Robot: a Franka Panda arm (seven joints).
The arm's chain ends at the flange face. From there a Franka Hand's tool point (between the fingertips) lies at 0.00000 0.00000 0.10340 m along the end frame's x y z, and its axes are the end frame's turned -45 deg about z.
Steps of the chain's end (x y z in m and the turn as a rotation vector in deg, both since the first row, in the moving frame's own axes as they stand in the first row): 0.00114 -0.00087 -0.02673 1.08 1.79 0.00; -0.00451 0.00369 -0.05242 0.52 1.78 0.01; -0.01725 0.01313 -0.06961 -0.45 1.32 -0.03; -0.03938 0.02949 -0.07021 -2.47 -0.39 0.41; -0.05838 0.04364 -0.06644 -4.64 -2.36 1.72; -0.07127 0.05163 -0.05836 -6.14 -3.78 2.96; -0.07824 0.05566 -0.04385 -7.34 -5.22 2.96
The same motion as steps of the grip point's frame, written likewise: 0.00508 0.00110 -0.02680 -0.50 2.03 0.00; -0.00286 0.00103 -0.05247 -0.89 1.63 0.01; -0.02037 -0.00066 -0.06964 -1.25 0.62 -0.03; -0.05236 -0.00435 -0.07031 -1.47 -2.02 0.41; -0.08110 -0.00765 -0.06687 -1.61 -4.95 1.72; -0.09960 -0.01121 -0.05918 -1.67 -7.01 2.96; -0.11071 -0.01369 -0.04512 -1.50 -8.88 2.96
